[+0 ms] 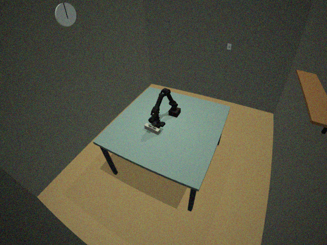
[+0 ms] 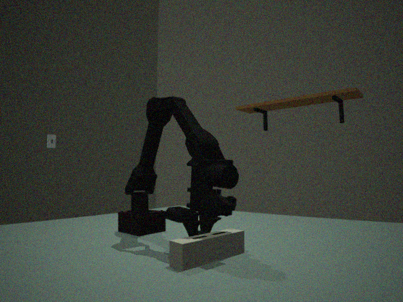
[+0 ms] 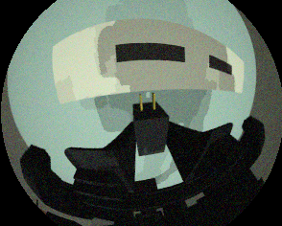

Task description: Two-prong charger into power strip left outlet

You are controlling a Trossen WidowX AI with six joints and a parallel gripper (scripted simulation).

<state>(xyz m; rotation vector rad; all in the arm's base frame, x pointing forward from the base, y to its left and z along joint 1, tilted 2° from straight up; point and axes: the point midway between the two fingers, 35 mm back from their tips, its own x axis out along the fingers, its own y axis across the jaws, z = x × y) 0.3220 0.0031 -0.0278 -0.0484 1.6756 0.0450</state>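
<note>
The black two-prong charger is 2 cm ahead of my gripper tip and 1 cm above it.
</note>
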